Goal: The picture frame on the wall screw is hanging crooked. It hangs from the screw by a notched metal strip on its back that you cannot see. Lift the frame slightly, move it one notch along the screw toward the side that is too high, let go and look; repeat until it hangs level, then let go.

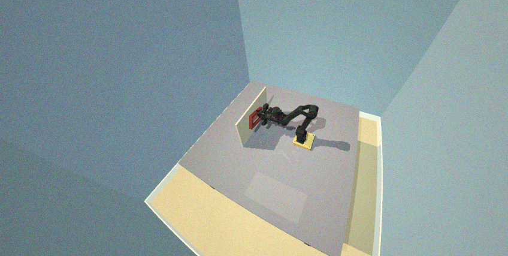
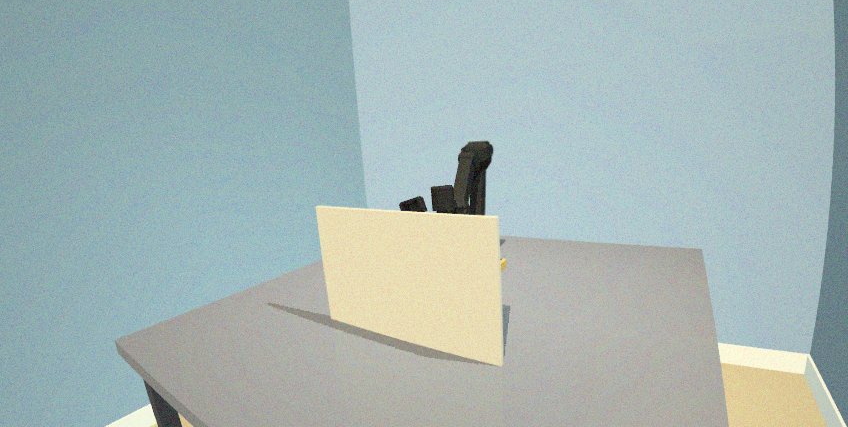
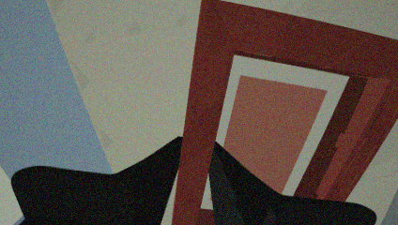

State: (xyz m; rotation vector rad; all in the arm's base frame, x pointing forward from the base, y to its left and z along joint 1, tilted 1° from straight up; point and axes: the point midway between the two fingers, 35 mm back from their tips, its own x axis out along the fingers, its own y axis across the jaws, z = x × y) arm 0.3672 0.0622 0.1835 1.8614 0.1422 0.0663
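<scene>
Now: the dark red picture frame 2 cm to the left of my gripper tip and 5 cm below it. From my gripper tip the other things lie so: cream wall panel 2 cm ahead, 7 cm below.
</scene>
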